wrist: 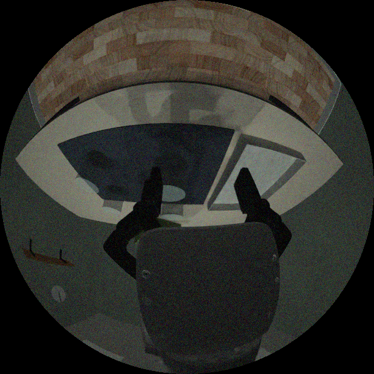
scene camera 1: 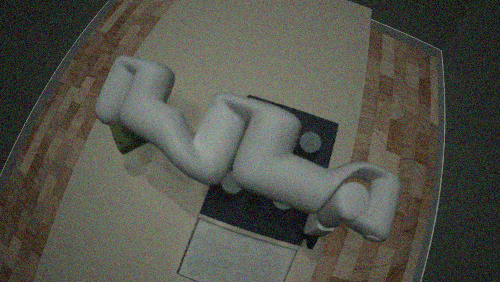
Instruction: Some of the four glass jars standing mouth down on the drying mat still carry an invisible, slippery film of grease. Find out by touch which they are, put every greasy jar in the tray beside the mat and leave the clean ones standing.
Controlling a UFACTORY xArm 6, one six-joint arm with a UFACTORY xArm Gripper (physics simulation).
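Places are measured from the arm's base along level axes (x back, y down, z right), in centimetres.
Pixels of known places: gripper, fingertip midpoint: [scene camera 1: 311, 220].
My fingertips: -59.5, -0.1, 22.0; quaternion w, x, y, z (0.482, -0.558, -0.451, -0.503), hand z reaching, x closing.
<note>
For each thing: its middle in the pictures, then the offset to it from my fingertips, as dx, dy, dz. Level surfaces: height alone.
- dark drying mat, surface height: dy +9.4
- third jar, body centre: [scene camera 1: 233, 185] +22.5, +5.8, -7.2
- light tray, body centre: [scene camera 1: 235, 264] +17.1, +8.2, +15.9
- pale table top, surface height: dy +9.8
Four pale glass jars stand mouth down on the dark drying mat [scene camera 1: 250, 215] [wrist: 120, 142]. One jar [scene camera 1: 282, 204] [wrist: 173, 193] is partly under the arm in the scene view; another jar [scene camera 1: 310, 142] [wrist: 87, 186] is toward the mat's far right corner. A third jar [scene camera 1: 231, 183] [wrist: 172, 217] is partly covered by the arm, and a fourth jar [wrist: 112, 210] is hidden in the scene view. Grease cannot be seen. The light tray [scene camera 1: 235, 252] [wrist: 262, 167] is empty beside the mat. My gripper [scene camera 1: 311, 242] [wrist: 200, 175] is open and empty, over the mat's near right corner in the scene view.
The white arm [scene camera 1: 270, 145] stretches across the mat and hides much of it. A green object [scene camera 1: 126, 141] [wrist: 171, 223] is near the arm's base side. The pale table top [scene camera 1: 280, 45] ends at the right, with wooden floor [scene camera 1: 405, 115] beyond its edge.
</note>
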